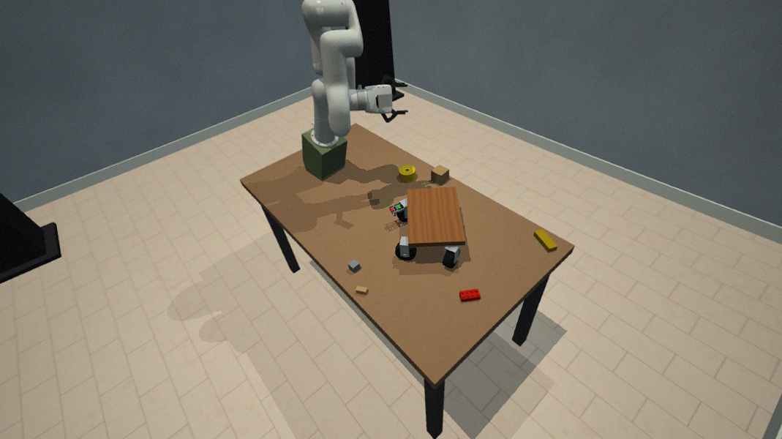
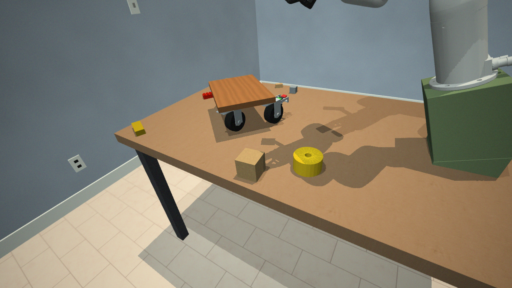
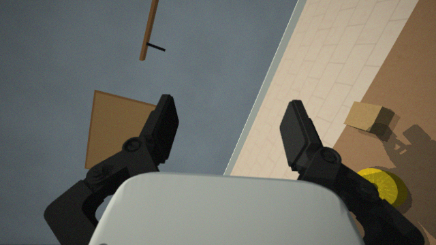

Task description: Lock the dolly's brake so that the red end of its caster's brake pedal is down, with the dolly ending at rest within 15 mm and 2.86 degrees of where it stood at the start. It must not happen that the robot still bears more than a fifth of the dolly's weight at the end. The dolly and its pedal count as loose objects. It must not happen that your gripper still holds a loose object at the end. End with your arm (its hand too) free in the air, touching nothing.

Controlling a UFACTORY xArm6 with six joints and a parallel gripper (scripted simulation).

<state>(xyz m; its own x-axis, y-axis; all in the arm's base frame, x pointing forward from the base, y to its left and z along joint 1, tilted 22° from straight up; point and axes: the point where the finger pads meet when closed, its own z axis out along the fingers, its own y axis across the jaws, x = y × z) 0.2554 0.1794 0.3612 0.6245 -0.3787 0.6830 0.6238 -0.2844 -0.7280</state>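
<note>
My gripper is now 130 mm short of the brake pedal, 190 mm to the left of it and 370 mm above it. Round my hand: grey cube 210 mm ahead, 460 mm to the right, 430 mm below; then tan cube 50 mm ahead, 150 mm to the left, 420 mm below; then small tan block 310 mm ahead, 500 mm to the right, 440 mm below.
</note>
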